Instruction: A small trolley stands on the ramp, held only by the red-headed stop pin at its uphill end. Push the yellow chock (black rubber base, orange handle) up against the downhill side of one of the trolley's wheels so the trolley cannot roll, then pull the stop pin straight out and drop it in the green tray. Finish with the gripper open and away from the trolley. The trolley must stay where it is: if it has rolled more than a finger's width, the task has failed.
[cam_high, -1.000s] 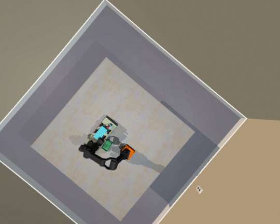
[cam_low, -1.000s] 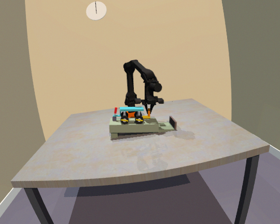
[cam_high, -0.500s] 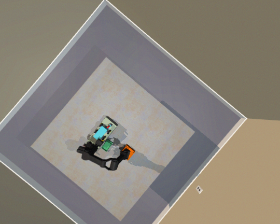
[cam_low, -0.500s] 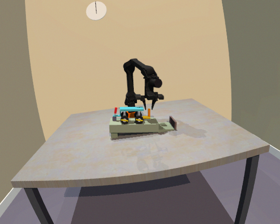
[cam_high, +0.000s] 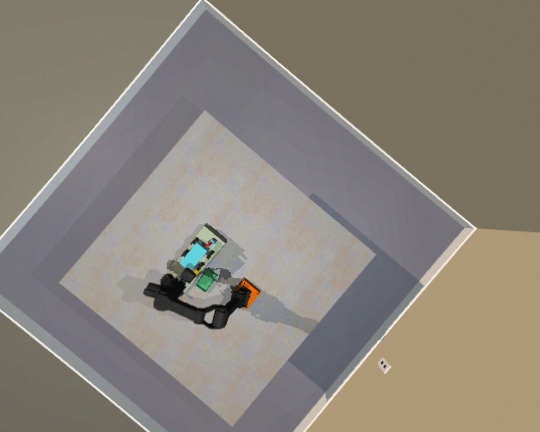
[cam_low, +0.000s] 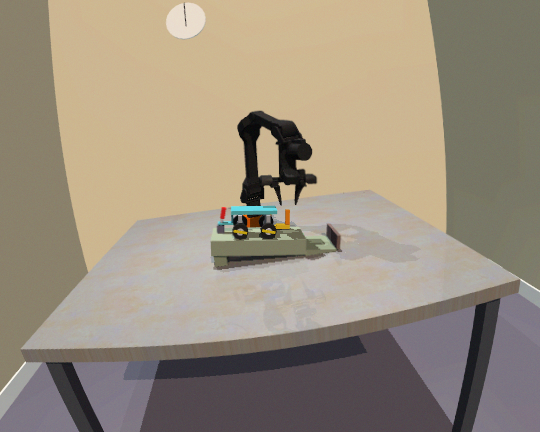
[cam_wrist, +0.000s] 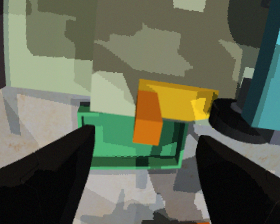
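The red-headed stop pin lies 1 cm ahead of my gripper tip, 23 cm to the right of it and 1 cm below it. Round my gripper tip: trolley: 4 cm ahead, 13 cm to the right, 3 cm below; yellow chock: 1 cm behind, 3 cm to the right, 6 cm below; dark end stop: 6 cm ahead, 13 cm to the left, 11 cm below.
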